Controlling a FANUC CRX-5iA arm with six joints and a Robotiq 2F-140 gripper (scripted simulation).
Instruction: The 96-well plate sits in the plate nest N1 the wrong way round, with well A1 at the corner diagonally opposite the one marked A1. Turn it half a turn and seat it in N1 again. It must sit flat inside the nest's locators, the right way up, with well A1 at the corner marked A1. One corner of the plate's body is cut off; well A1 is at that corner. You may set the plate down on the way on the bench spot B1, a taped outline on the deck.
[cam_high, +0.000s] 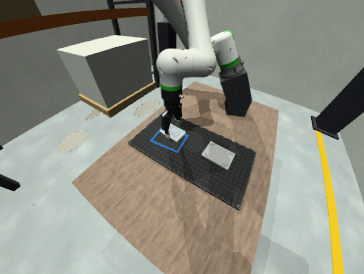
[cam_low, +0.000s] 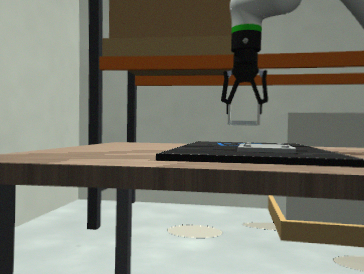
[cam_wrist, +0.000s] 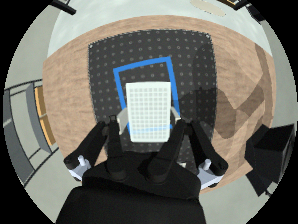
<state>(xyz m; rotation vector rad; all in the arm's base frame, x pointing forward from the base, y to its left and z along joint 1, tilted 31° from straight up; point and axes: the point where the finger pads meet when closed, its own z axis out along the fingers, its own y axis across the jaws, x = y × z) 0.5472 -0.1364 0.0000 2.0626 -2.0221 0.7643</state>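
The grey plate nest N1 lies 50 mm behind my hand, 280 mm to the left of it and 80 mm below it. The rest, counted from my hand: white 96-well plate: 20 mm below.
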